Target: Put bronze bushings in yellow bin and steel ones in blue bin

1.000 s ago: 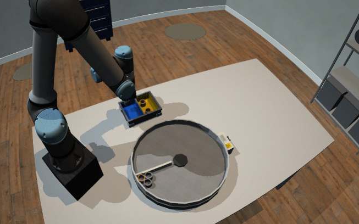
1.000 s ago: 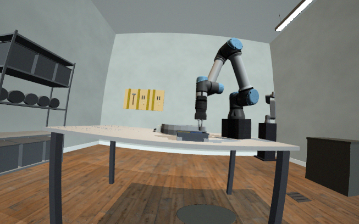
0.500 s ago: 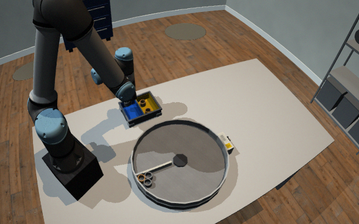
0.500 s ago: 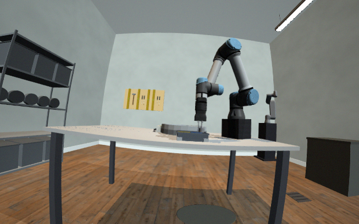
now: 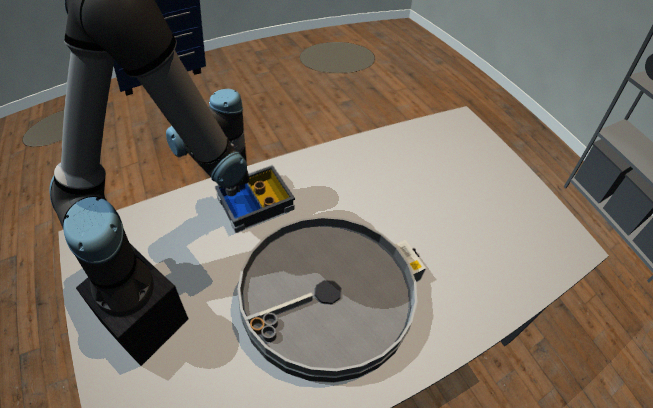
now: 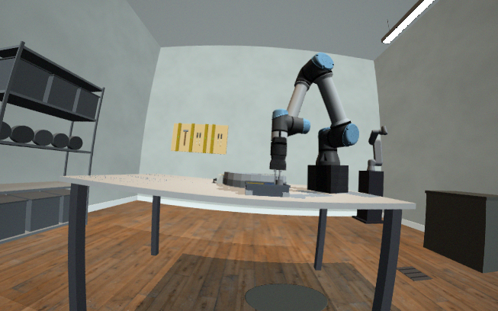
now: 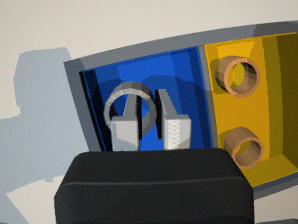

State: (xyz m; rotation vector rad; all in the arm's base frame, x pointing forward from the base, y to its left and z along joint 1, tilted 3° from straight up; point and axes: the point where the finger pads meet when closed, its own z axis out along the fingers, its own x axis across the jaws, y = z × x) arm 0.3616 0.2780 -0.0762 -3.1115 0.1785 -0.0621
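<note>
The bin lies 5 cm ahead of my hand, 4 cm below it and 3 cm to the right of it. Round my hand: round grey turntable (40 cm to the right, 10 cm ahead, 1 cm below).
</note>
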